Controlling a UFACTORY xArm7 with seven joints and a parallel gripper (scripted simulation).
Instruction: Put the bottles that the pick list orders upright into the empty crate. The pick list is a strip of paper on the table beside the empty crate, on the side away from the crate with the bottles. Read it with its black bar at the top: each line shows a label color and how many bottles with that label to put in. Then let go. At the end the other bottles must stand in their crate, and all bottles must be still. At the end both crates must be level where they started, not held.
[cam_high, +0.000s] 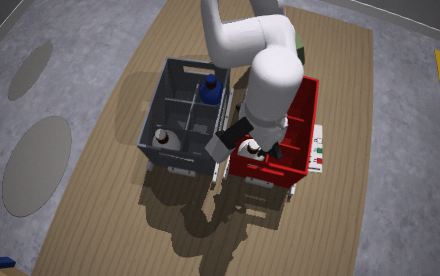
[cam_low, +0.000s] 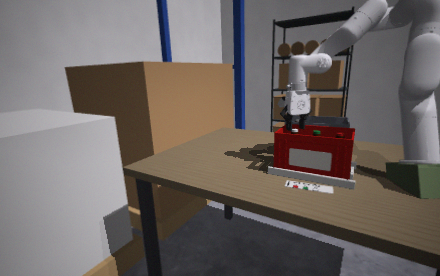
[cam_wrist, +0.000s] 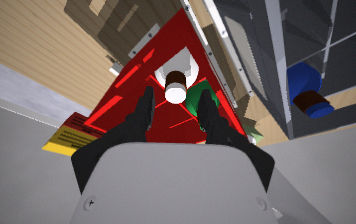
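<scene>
The grey crate lies 180 mm to the right of my hand, 100 mm below it and 90 mm behind it. From my hand the other things lie so: green bottle 90 mm below, 90 mm behind, 20 mm to the left; then red-label bottle 170 mm behind, 90 mm below, 30 mm to the left; then red crate 100 mm below, 80 mm behind, 60 mm to the left.
</scene>
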